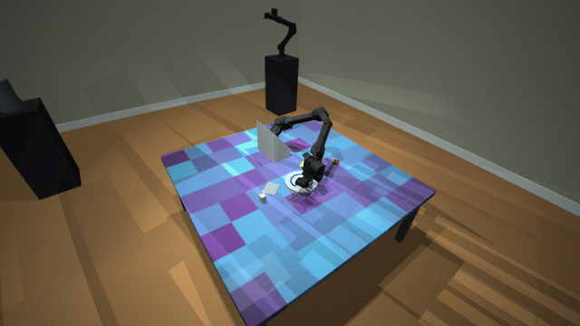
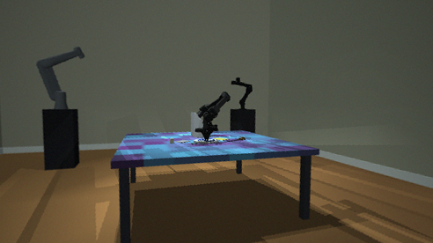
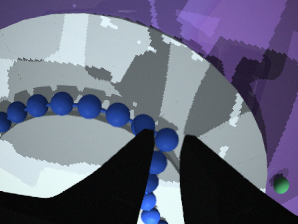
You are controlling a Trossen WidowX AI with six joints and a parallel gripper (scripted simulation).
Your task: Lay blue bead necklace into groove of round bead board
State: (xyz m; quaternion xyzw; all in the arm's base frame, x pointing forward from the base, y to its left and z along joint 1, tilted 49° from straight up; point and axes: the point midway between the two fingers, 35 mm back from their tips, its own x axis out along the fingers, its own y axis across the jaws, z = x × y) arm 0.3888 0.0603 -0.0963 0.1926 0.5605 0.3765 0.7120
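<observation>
The round white bead board is 6 cm behind my gripper tip, 2 cm to the left of it and 1 cm below it. Round my gripper tip: cream cube (8 cm behind, 26 cm to the right); then yellow patch (16 cm behind, 18 cm to the left, 2 cm below); then flat grey square (13 cm behind, 16 cm to the right, 2 cm below).
</observation>
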